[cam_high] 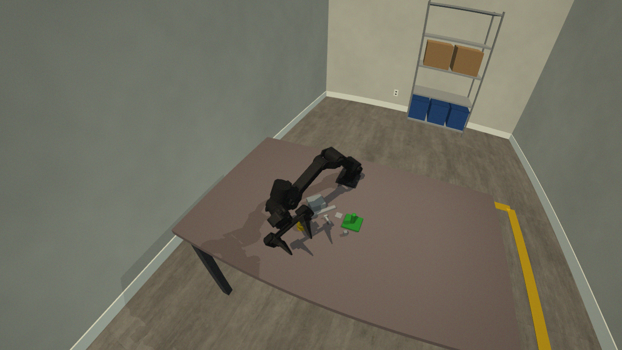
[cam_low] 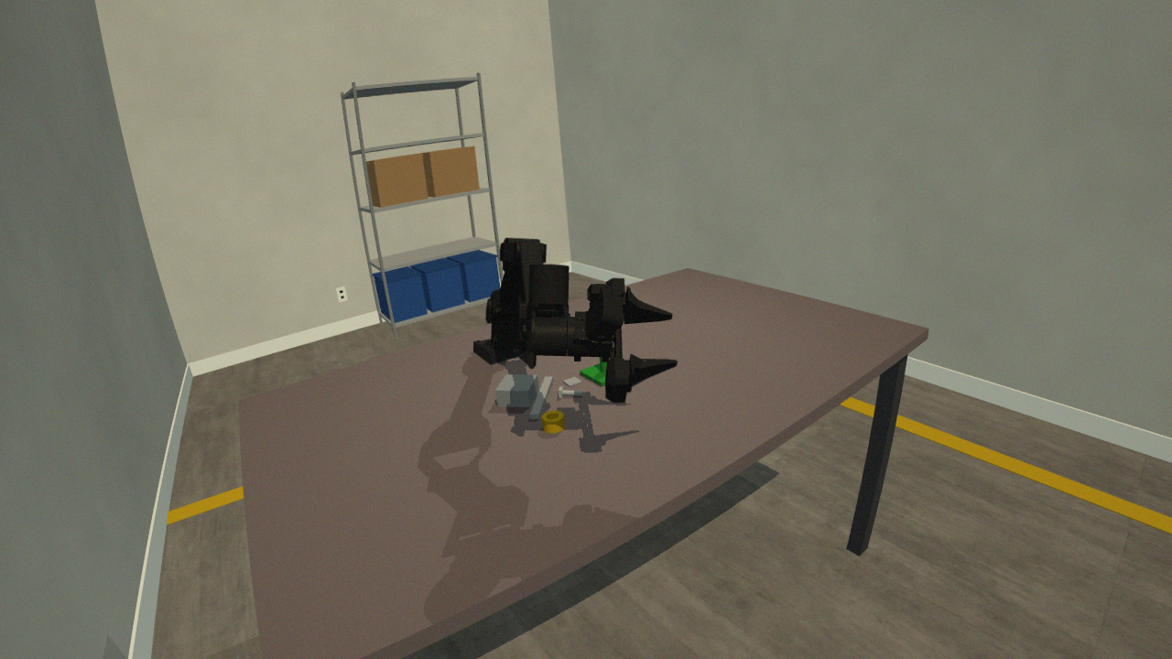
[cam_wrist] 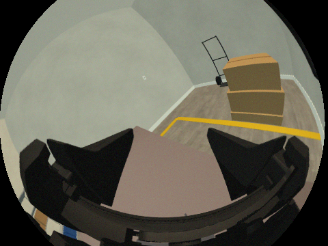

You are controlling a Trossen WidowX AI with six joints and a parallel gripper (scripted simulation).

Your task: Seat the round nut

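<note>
The small grey cube lies 230 mm behind my hand, 190 mm below it and 110 mm to the left of it. From my hand the other things lie so: grey bar: 300 mm behind, 200 mm below, 40 mm to the right; small flat plate: 320 mm behind, 200 mm below, 40 mm to the left; bolt: 280 mm behind, 200 mm below.
</note>
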